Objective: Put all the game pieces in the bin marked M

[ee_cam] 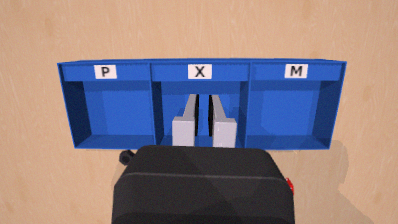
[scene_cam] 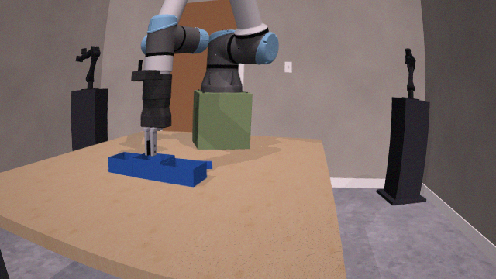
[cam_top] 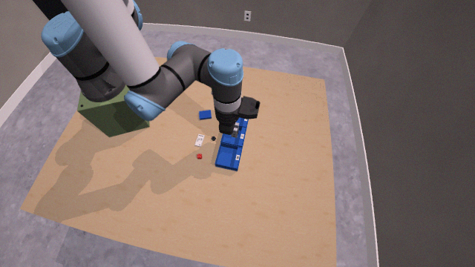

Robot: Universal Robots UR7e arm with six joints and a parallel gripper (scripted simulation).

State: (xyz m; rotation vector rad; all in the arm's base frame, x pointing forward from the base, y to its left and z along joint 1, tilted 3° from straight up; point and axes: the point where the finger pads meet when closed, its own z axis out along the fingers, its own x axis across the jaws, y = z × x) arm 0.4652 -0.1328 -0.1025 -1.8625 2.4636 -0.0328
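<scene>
The blue three-part bin lies 50 mm below my hand. From my hand the other things lie so: red die 140 mm behind, 70 mm to the right, 60 mm below; then flat blue tile 120 mm to the left, 120 mm behind, 60 mm below; then white domino 140 mm behind, 60 mm below.
</scene>
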